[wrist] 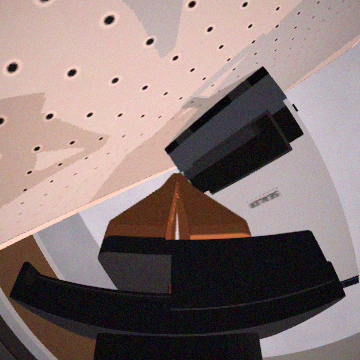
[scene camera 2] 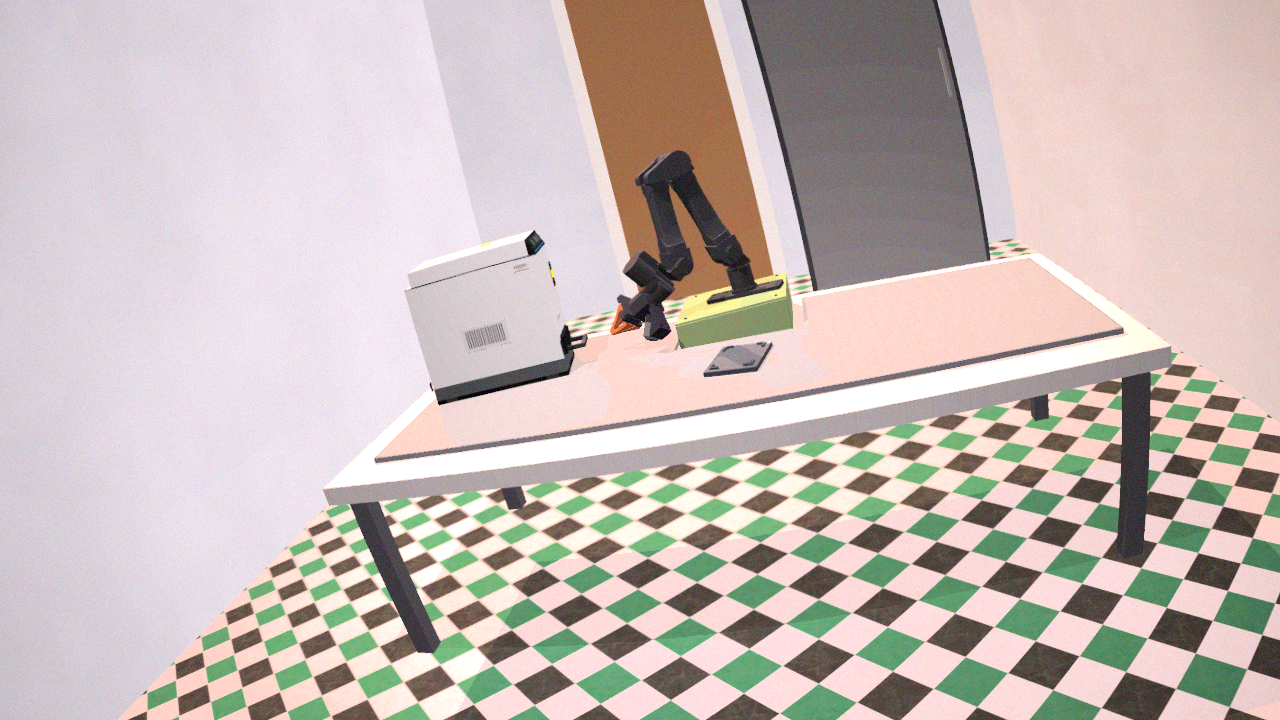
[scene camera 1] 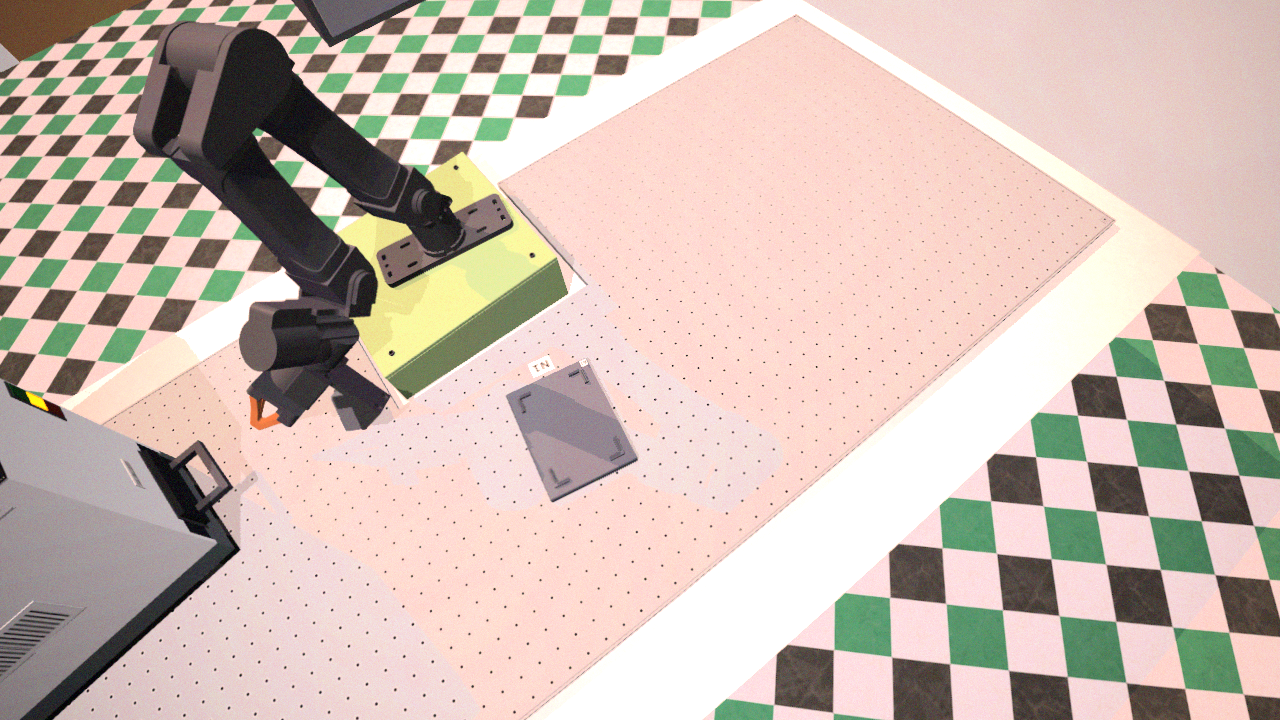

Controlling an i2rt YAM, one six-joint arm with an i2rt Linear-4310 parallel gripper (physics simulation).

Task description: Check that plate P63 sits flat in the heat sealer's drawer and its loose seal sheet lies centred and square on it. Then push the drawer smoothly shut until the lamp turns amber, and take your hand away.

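Places are measured from the arm's base along level axes (x ahead, y left, z up), in centimetres.
Pixels of known places: gripper, fingertip midpoint: (wrist: pixel 176 180) (scene camera 2: pixel 611 333) (scene camera 1: pixel 255 426); arm's base, link origin: (scene camera 2: pixel 745 293) (scene camera 1: pixel 445 241).
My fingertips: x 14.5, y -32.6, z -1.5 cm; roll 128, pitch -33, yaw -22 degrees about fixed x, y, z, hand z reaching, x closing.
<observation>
For each thing: its top centre in the pictures, then the offset to it from my fingertips. "spot": a spot on its surface instead. Level surfaces: height alone.
- heat sealer, top centre: (scene camera 2: pixel 470 250) (wrist: pixel 313 244) dx +10.1, dy -27.8, dz +29.9 cm
- lamp strip, surface spot: (scene camera 1: pixel 35 399) (scene camera 2: pixel 552 272) spot: dx -2.7, dy -13.4, dz +17.7 cm
- grey fixture plate, top centre: (scene camera 1: pixel 568 423) (scene camera 2: pixel 738 353) dx +18.0, dy +36.9, dz -3.7 cm
- perforated mat, surface height: dz -5.5 cm
- label, surface spot: (scene camera 1: pixel 540 365) spot: dx +7.2, dy +37.1, dz -5.5 cm
The heat sealer (scene camera 1: pixel 89 483) (scene camera 2: pixel 487 322) (wrist: pixel 310 200) is a pale box at the table's left end. Its drawer's dark handle (scene camera 1: pixel 221 488) (scene camera 2: pixel 579 341) stands out a little from the sealer's front; the dark drawer front (wrist: pixel 227 117) shows in the wrist view, close against the housing. Plate P63 and its seal sheet do not show. The lamp strip (scene camera 1: pixel 35 399) (scene camera 2: pixel 552 274) shows a bright yellow middle section. My gripper (scene camera 1: pixel 258 424) (scene camera 2: pixel 614 331) (wrist: pixel 176 180) is shut and empty, its orange fingertips together, apart from the handle on its robot-base side.
A grey fixture plate (scene camera 1: pixel 581 447) (scene camera 2: pixel 738 358) with corner brackets lies on the perforated mat (scene camera 1: pixel 805 268) (scene camera 2: pixel 939 313), beside an "IN" label (scene camera 1: pixel 540 365). The arm's yellow-green base block (scene camera 1: pixel 483 331) (scene camera 2: pixel 738 322) stands at the table's back edge.
</observation>
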